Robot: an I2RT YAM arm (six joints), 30 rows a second.
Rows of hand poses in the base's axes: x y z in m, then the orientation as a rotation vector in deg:
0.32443 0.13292 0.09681 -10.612 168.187 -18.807
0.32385 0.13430 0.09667 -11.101 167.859 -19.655
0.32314 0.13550 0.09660 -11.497 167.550 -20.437
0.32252 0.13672 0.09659 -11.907 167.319 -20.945
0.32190 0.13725 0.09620 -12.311 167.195 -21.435
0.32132 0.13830 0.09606 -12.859 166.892 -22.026
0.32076 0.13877 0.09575 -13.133 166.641 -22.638
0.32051 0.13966 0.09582 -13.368 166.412 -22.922
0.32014 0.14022 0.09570 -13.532 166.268 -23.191
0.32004 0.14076 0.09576 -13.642 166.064 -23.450
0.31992 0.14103 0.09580 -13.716 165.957 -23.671
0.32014 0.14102 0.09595 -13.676 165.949 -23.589
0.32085 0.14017 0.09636 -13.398 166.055 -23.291
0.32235 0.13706 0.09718 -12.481 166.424 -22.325
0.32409 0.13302 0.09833 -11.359 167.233 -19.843
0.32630 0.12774 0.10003 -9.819 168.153 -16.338
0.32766 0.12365 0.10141 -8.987 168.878 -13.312
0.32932 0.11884 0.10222 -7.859 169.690 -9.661
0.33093 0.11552 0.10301 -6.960 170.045 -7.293
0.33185 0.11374 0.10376 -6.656 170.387 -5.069
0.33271 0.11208 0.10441 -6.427 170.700 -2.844
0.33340 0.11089 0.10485 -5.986 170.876 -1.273
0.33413 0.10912 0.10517 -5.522 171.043 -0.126
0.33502 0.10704 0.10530 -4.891 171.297 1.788
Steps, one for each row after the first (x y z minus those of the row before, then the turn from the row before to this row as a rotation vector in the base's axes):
-0.00058 0.00138 -0.00014 -0.607 -0.203 0.308
-0.00071 0.00120 -0.00007 -0.558 -0.197 0.249
-0.00062 0.00122 -0.00001 -0.374 -0.133 0.267
-0.00062 0.00053 -0.00039 -0.360 -0.027 0.247
-0.00058 0.00105 -0.00014 -0.442 -0.171 0.363
-0.00056 0.00047 -0.00031 -0.437 -0.159 0.173
-0.00025 0.00089 0.00007 -0.213 -0.165 0.171
-0.00037 0.00056 -0.00012 -0.196 -0.094 0.110
-0.00010 0.00054 0.00006 -0.187 -0.162 0.087
-0.00012 0.00027 0.00004 -0.157 -0.076 0.049
0.00022 -0.00001 0.00015 0.058 -0.021 -0.017
0.00071 -0.00085 0.00041 0.225 0.035 -0.175
0.00150 -0.00311 0.00082 0.728 0.142 -0.583
0.00174 -0.00404 0.00115 1.770 0.457 -0.667
0.00221 -0.00528 0.00170 2.476 0.506 -0.883
0.00136 -0.00409 0.00138 2.091 0.491 -0.428
0.00166 -0.00481 0.00081 2.515 0.593 -0.595
0.00161 -0.00332 0.00079 1.634 0.245 -0.484
0.00092 -0.00178 0.00075 1.498 0.306 -0.096
0.00086 -0.00166 0.00065 1.490 0.309 -0.046
0.00069 -0.00119 0.00044 1.066 0.177 -0.216
0.00073 -0.00177 0.00032 0.783 0.172 -0.253
0.00089 -0.00208 0.00013 1.297 0.285 -0.326

